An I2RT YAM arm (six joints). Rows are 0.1 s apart.
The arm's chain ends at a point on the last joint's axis. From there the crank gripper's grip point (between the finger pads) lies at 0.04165 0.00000 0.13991 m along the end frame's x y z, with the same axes.
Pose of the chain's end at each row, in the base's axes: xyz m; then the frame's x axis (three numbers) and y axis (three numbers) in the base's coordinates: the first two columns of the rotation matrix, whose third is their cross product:
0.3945, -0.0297, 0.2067, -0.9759, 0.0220, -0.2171, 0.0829, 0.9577, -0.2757
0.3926, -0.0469, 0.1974, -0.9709, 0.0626, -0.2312, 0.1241, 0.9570, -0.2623
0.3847, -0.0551, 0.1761, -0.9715, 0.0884, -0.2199, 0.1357, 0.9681, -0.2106
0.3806, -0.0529, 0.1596, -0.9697, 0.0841, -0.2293, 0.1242, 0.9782, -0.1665
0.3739, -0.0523, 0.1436, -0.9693, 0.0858, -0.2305, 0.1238, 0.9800, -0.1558
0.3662, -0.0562, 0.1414, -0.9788, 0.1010, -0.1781, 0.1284, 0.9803, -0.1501
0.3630, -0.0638, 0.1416, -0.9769, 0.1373, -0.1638, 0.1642, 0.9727, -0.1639
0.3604, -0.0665, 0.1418, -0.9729, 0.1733, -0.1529, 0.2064, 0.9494, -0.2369
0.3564, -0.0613, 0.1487, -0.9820, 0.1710, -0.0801, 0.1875, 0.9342, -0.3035
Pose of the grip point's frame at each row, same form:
0.3821, -0.0689, 0.0666, -0.9759, 0.0220, -0.2171, 0.0829, 0.9577, -0.2757
0.3808, -0.0839, 0.0567, -0.9709, 0.0626, -0.2312, 0.1241, 0.9570, -0.2623
0.3714, -0.0842, 0.0337, -0.9715, 0.0884, -0.2199, 0.1357, 0.9681, -0.2106
0.3696, -0.0760, 0.0159, -0.9697, 0.0841, -0.2293, 0.1242, 0.9782, -0.1665
0.3633, -0.0738, -0.0004, -0.9693, 0.0858, -0.2305, 0.1238, 0.9800, -0.1558
0.3477, -0.0757, -0.0021, -0.9788, 0.1010, -0.1781, 0.1284, 0.9803, -0.1501
0.3415, -0.0842, -0.0013, -0.9769, 0.1373, -0.1638, 0.1642, 0.9727, -0.1639
0.3344, -0.0959, 0.0012, -0.9729, 0.1733, -0.1529, 0.2064, 0.9494, -0.2369
0.3187, -0.0980, 0.0125, -0.9820, 0.1710, -0.0801, 0.1875, 0.9342, -0.3035

